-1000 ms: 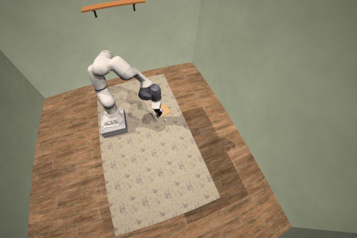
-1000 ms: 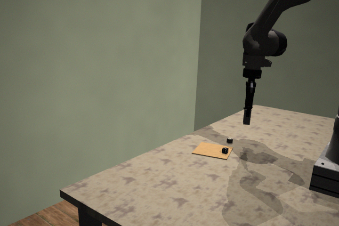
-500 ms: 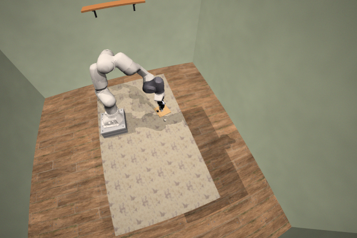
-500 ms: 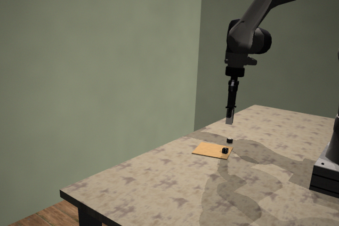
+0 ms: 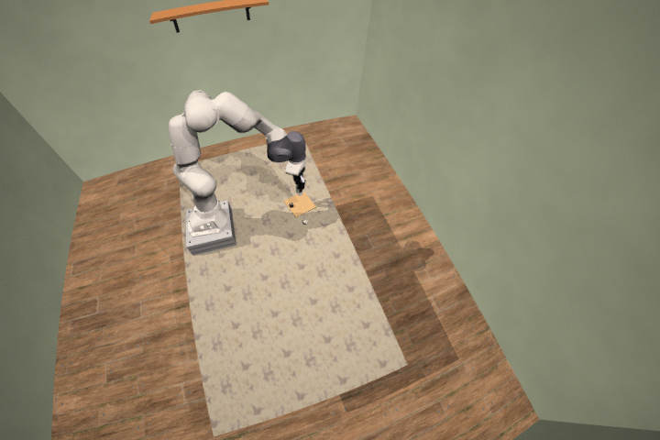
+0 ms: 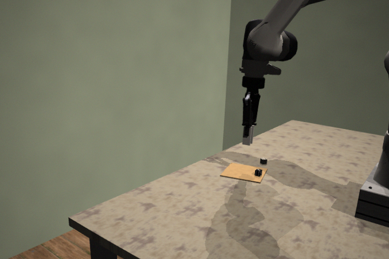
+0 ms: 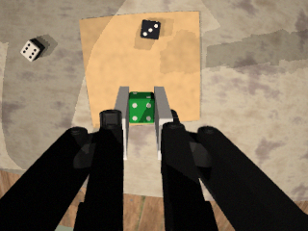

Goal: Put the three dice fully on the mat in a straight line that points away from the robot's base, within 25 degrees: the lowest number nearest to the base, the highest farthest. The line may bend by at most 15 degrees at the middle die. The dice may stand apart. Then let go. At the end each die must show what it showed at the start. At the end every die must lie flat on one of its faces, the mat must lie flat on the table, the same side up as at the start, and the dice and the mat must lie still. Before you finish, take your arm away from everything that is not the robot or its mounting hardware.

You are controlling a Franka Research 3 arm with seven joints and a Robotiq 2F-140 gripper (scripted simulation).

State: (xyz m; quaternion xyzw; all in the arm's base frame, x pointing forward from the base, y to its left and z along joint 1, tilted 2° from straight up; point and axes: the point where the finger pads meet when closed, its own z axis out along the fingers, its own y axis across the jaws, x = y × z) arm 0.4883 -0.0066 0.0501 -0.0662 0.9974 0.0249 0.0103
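The tan mat lies 140 mm below my hand. Round my hand: green die: 20 mm below; then black die: 50 mm behind, 130 mm below; then white die: 10 mm behind, 130 mm to the right, 130 mm below.
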